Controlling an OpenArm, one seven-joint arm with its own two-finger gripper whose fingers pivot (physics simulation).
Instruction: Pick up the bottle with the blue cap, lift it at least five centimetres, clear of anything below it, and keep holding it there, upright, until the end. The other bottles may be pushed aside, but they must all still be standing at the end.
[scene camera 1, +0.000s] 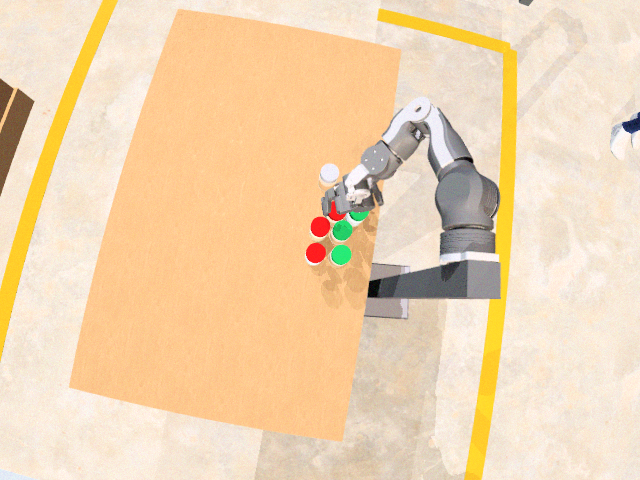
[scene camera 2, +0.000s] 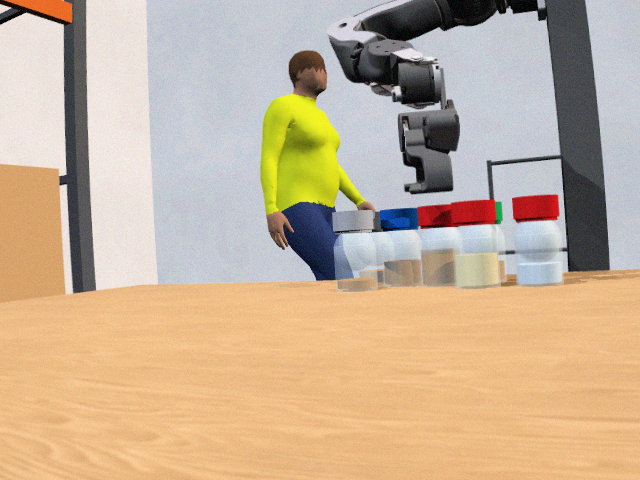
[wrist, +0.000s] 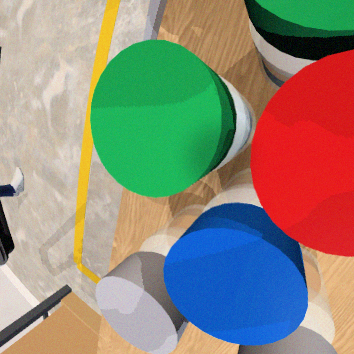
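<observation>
My gripper (scene camera 2: 426, 191) is also visible in scene camera 1 (scene camera 1: 351, 202). Present with it: a grey-capped bottle (scene camera 2: 355, 262); a green-capped bottle (wrist: 160, 118).
</observation>
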